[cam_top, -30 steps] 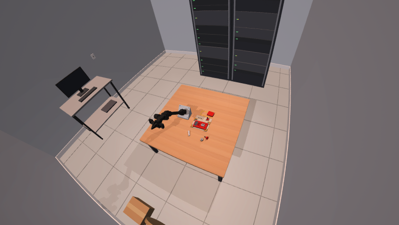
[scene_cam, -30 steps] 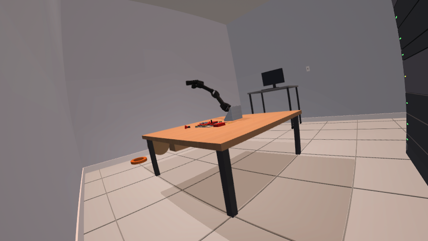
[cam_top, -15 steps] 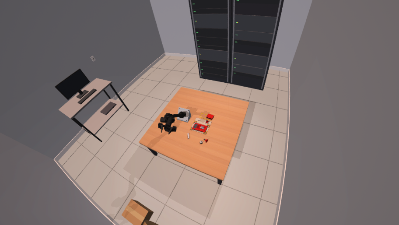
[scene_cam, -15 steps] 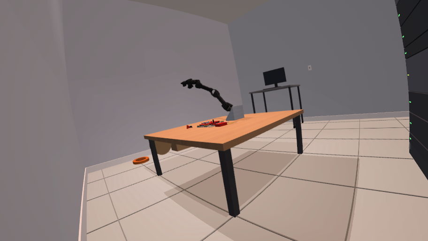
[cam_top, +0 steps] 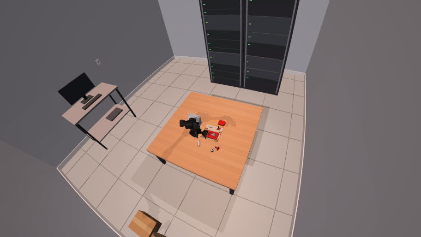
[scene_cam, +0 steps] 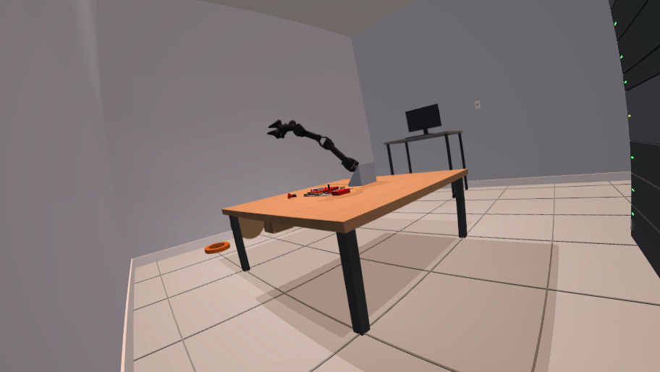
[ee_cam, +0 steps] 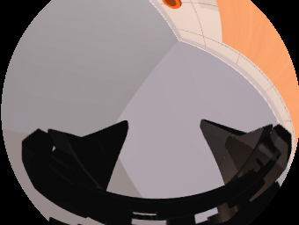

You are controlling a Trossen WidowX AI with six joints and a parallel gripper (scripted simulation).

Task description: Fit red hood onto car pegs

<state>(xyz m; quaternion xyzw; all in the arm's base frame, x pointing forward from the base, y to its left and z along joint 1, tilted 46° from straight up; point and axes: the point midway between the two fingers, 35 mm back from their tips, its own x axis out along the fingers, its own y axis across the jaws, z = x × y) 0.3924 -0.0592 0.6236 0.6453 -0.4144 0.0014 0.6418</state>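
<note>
Now: the red hood 1 cm ahead of my gripper tip, 60 cm to the left of it and 51 cm below it. Round my gripper tip: white piece 21 cm behind, 21 cm to the left, 51 cm below; wheel 16 cm to the left, 51 cm below.
</note>
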